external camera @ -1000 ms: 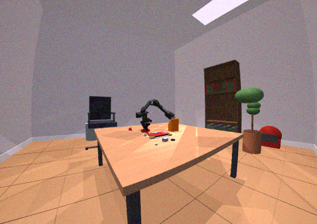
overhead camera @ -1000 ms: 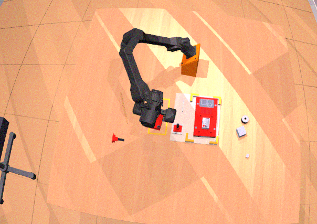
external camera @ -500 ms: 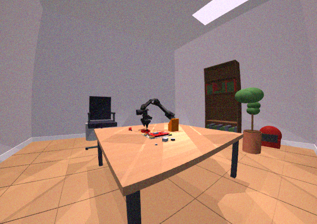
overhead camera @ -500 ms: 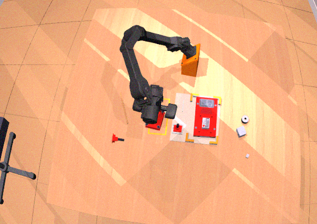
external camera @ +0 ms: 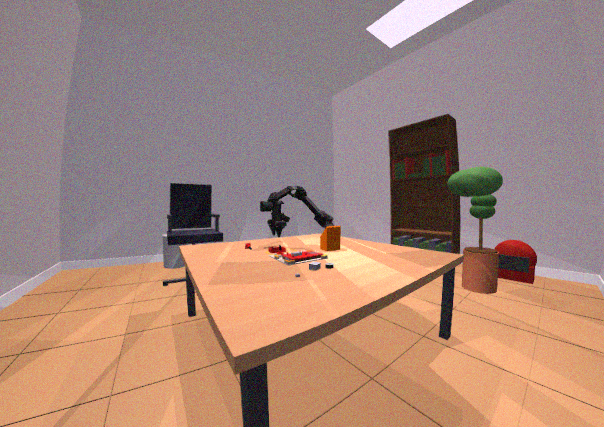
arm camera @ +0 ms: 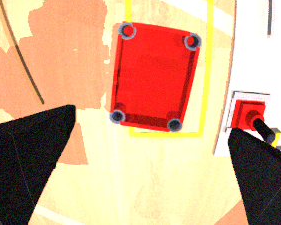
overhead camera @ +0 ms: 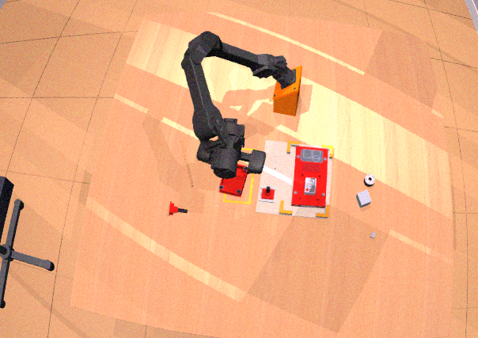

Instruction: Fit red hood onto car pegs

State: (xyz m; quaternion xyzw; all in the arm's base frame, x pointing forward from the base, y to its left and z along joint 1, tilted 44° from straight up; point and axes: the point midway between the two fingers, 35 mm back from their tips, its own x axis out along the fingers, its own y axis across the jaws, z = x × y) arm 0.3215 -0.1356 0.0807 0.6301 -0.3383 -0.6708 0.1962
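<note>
Right now the red hood is 90 mm below my gripper tip.
</note>
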